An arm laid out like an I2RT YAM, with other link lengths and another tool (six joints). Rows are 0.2 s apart.
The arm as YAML. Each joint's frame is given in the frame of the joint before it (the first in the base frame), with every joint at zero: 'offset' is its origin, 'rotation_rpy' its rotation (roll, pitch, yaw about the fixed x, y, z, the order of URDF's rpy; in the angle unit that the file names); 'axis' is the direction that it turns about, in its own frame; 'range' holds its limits. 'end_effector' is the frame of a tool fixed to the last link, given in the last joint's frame.
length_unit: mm
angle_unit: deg
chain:
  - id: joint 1
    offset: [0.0, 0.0, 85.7]
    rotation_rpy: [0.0, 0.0, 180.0]
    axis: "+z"
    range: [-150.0, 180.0]
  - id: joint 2
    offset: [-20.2, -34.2, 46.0]
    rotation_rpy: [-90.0, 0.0, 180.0]
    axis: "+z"
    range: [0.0, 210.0]
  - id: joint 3
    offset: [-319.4, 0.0, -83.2]
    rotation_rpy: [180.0, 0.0, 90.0]
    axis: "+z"
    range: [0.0, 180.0]
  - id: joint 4
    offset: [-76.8, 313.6, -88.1]
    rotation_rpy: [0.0, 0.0, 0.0]
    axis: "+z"
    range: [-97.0, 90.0]
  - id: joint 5
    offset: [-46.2, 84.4, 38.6]
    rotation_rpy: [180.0, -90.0, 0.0]
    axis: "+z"
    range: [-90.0, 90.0]
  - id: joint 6
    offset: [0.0, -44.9, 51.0]
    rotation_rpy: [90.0, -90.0, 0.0]
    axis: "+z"
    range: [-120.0, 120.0]
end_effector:
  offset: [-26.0, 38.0, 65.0]
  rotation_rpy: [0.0, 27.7, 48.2]
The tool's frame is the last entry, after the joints.
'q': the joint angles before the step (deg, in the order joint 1, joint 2, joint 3, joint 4, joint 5, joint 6). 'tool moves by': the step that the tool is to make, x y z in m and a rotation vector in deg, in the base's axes. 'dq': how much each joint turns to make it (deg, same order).
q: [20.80 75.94 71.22 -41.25 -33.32 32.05]
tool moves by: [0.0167 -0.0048 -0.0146 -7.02 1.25 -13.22]
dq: [2.71 0.37 0.01 0.05 15.42 8.07]
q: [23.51 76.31 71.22 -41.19 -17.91 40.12]
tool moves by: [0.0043 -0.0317 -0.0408 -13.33 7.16 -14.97]
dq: [0.85 1.41 0.01 -9.55 17.07 6.72]
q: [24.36 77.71 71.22 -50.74 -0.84 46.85]
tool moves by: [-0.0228 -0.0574 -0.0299 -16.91 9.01 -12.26]
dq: [-1.57 0.00 -0.01 -15.66 15.26 4.71]
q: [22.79 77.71 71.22 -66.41 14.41 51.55]
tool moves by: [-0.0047 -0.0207 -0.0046 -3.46 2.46 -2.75]
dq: [-2.05 0.01 0.00 -3.58 2.41 0.08]
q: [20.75 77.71 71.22 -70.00 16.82 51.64]
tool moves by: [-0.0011 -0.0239 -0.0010 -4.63 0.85 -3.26]
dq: [-2.35 0.01 0.00 -2.36 4.18 0.02]
